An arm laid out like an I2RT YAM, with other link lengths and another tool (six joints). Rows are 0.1 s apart.
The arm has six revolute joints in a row. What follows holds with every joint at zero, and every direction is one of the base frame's. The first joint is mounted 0.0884 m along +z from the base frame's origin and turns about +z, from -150 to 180 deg. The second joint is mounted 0.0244 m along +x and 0.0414 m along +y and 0.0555 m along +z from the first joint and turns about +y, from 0 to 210 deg. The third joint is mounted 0.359 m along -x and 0.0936 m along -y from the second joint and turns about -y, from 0 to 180 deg. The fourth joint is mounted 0.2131 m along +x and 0.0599 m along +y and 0.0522 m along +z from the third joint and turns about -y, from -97 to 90 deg. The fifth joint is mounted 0.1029 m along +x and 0.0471 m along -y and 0.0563 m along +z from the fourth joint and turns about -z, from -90 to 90 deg. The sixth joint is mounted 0.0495 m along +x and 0.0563 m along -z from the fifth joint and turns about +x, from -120 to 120 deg. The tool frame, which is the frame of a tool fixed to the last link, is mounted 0.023 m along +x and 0.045 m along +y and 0.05 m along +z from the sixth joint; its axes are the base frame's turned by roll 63.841, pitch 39.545 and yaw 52.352 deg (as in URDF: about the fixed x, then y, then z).
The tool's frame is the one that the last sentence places.
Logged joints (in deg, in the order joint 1, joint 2, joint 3, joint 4, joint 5, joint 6), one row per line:
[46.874 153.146 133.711 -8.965 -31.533 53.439]
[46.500 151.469 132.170 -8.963 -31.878 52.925]
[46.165 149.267 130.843 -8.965 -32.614 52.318]
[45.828 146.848 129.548 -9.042 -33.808 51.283]
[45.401 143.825 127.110 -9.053 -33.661 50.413]
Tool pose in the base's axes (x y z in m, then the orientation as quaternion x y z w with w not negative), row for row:
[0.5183 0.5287 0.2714 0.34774 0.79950 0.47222 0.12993]
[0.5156 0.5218 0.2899 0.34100 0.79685 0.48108 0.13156]
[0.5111 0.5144 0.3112 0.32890 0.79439 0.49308 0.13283]
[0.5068 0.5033 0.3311 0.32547 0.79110 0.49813 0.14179]
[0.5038 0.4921 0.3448 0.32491 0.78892 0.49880 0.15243]
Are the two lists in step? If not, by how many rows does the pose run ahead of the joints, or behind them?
The pose runs 1 row ahead of the joints: the pose in row i belongs to the joints in row i + 1.
